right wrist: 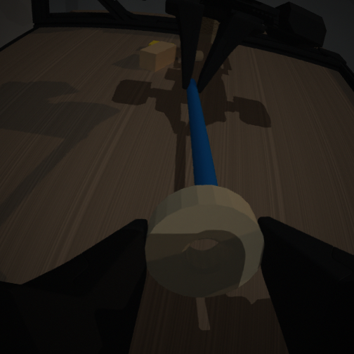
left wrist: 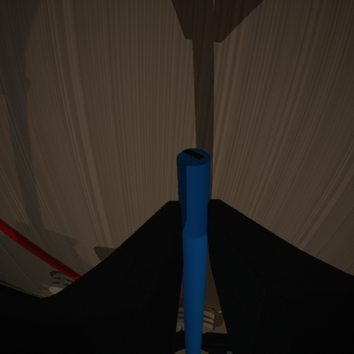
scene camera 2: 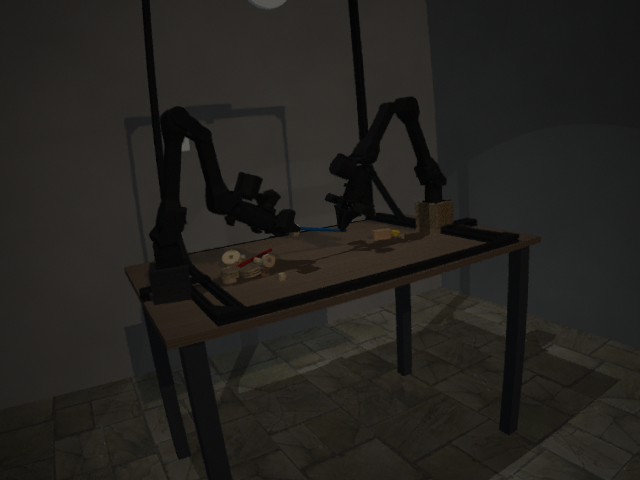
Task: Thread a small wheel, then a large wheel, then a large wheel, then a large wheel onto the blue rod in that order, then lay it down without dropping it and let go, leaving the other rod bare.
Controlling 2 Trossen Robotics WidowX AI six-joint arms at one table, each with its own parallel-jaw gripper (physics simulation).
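Places are measured from the left arm's base along level axes (x ahead, y left, z up), in metres.
Where they show: left gripper, fingertip midpoint: (scene camera 2: pixel 340 230); right gripper, fingertip midpoint: (scene camera 2: pixel 295 230); left arm's base, origin of the base link: (scene camera 2: pixel 433 201); right arm's base, origin of the base link: (scene camera 2: pixel 168 264).
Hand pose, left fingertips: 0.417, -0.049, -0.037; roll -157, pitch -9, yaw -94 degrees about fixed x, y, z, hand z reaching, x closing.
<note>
Each offset is from my left fingertips to the centre of the thing, as dx, dy, dz. Level surfaces: height alone.
My left gripper (scene camera 2: pixel 343 226) (left wrist: pixel 193 212) (right wrist: pixel 191 90) is shut on the blue rod {+0.069, -0.001, +0.017} (scene camera 2: pixel 321 228) (left wrist: pixel 194 270) (right wrist: pixel 201 140) near one end and holds it roughly level above the table. My right gripper (scene camera 2: pixel 296 230) (right wrist: pixel 202 230) is shut on a small pale wheel (right wrist: pixel 165 265) at the rod's other end. The rod meets the wheel's far side; whether its tip is inside the hole I cannot tell. The rod's visible length between wheel and left fingers is bare. The red rod {+0.236, -0.168, -0.067} (scene camera 2: pixel 254 257) (left wrist: pixel 40 256) lies among loose wheels {+0.306, -0.163, -0.047} (scene camera 2: pixel 231 256) (left wrist: pixel 60 285), with no wheel visibly threaded on it.
More wheels {+0.321, -0.023, -0.058} (scene camera 2: pixel 250 271) (left wrist: pixel 207 319) lie at the left of the table {dz -0.072} (scene camera 2: pixel 330 263) in the scene view. A small pale piece {+0.284, +0.083, -0.063} (scene camera 2: pixel 282 276) lies in front of them. A peach block {-0.223, -0.037, -0.057} (scene camera 2: pixel 382 234) (right wrist: pixel 157 56) and a yellow piece {-0.284, -0.035, -0.064} (scene camera 2: pixel 395 233) (right wrist: pixel 154 43) lie near the left arm's base.
</note>
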